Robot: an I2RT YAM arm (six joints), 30 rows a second.
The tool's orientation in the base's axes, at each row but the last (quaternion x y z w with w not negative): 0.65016, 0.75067, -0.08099, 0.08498; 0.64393, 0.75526, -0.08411, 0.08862; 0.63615, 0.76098, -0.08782, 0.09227; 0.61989, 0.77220, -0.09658, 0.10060
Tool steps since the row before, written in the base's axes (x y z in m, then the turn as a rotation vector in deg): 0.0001, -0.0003, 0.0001, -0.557, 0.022, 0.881; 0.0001, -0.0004, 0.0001, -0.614, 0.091, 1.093; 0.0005, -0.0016, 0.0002, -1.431, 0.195, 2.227; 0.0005, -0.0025, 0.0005, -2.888, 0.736, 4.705
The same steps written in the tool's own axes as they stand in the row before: -0.0003, 0.0001, 0.0000, -0.106, -0.558, -0.874; -0.0004, 0.0000, 0.0000, -0.082, -0.606, -1.098; -0.0017, 0.0002, 0.0002, -0.128, -1.411, -2.245; -0.0026, -0.0001, 0.0002, 0.006, -2.779, -4.826
